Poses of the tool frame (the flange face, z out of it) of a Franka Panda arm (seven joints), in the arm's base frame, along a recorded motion.
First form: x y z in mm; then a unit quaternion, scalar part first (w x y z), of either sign.
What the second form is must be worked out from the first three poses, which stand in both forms.
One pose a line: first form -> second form
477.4 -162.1 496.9 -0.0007 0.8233 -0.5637 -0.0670 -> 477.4 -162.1 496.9 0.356 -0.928 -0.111 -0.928 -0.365 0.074
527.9 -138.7 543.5 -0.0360 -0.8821 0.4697 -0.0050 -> 527.9 -138.7 543.5 0.559 -0.828 0.043 -0.829 -0.556 0.059
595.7 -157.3 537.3 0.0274 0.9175 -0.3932 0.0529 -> 595.7 -157.3 537.3 0.685 -0.719 0.119 -0.724 -0.689 0.009
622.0 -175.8 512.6 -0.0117 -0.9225 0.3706 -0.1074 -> 622.0 -175.8 512.6 0.702 -0.681 0.207 -0.686 -0.725 -0.058
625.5 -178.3 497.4 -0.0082 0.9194 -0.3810 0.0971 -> 625.5 -178.3 497.4 0.691 -0.702 0.172 -0.699 -0.710 -0.089
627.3 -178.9 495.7 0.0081 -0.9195 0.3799 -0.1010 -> 627.3 -178.9 495.7 0.691 -0.700 0.180 -0.697 -0.711 -0.092
